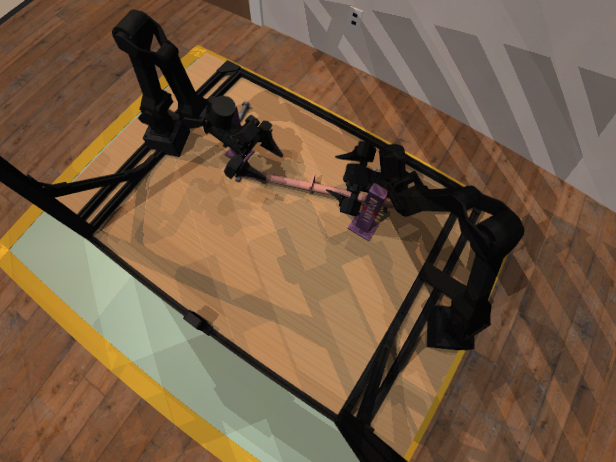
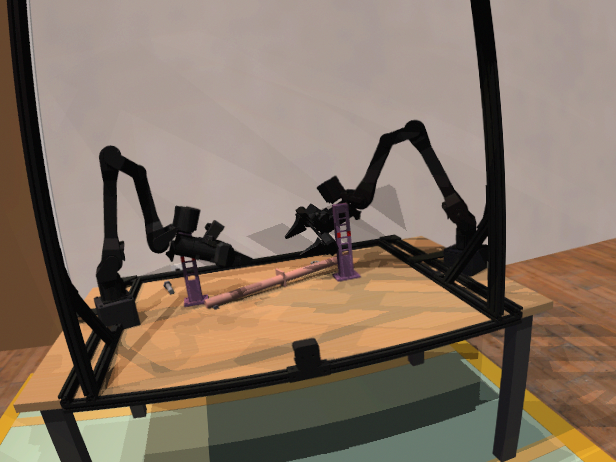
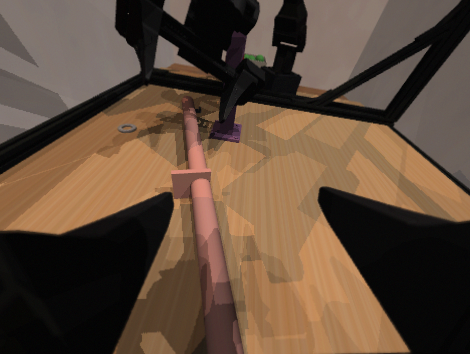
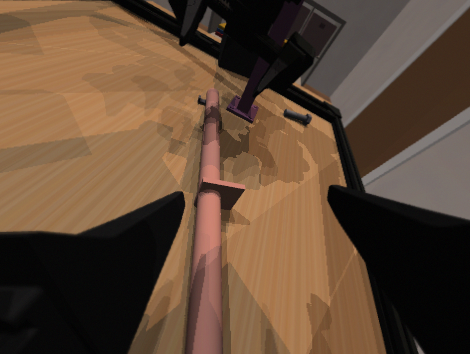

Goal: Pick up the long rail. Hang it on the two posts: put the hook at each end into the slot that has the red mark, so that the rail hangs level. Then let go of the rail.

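Frame: origin at the left arm's base, x ahead, y left, z up, level; centimetres.
Where they show: left gripper, between the fingertips: [image 1: 274, 167] [image 2: 249, 258] [image 3: 245, 196] [image 4: 220, 70]; right gripper, between the fingertips: [image 1: 331, 173] [image 2: 292, 246] [image 3: 188, 104] [image 4: 254, 195]; left arm's base, origin of its link: [image 1: 163, 127] [image 2: 113, 298]; right arm's base, origin of its link: [image 1: 455, 326] [image 3: 281, 71].
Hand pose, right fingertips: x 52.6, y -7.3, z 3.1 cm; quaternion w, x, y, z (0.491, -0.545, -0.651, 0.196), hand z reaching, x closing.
Each offset is from my right fingertips to the centre of the thing. "pt": to the spot under its first point.
The long pink rail @[dx -4.9, dy -0.3, dz -8.2 cm] [image 1: 295, 183] [image 2: 260, 287] [image 3: 212, 240] [image 4: 207, 215] lies on the table, with a square plate near its middle. The purple right post @[dx +11.8, dy -8.8, dz +0.3 cm] [image 1: 371, 207] [image 2: 343, 245] [image 3: 227, 131] stands upright by one end, with red marks partway up. The purple left post @[dx -29.3, dy +7.4, dz +0.3 cm] [image 2: 193, 287] [image 4: 243, 107] stands by the other end; its red mark is partly hidden by the left arm. My left gripper [image 1: 273, 168] [image 3: 245, 196] is open and empty above the rail. My right gripper [image 1: 332, 174] [image 2: 294, 245] [image 4: 254, 195] is open and empty above the rail. The end hooks are not clearly visible.
A grey bolt @[dx -32.7, dy +22.7, dz -9.5 cm] [image 1: 245, 107] [image 2: 169, 287] [image 4: 297, 117] lies behind the left post. A grey ring @[dx +13.7, dy +10.1, dz -10.4 cm] [image 3: 127, 128] lies near the back edge. A small dark piece @[pt dx -27.2, dy -2.4, dz -9.7 cm] [image 2: 215, 306] [image 4: 201, 100] lies beside the rail's left end. Black frame bars border the table.
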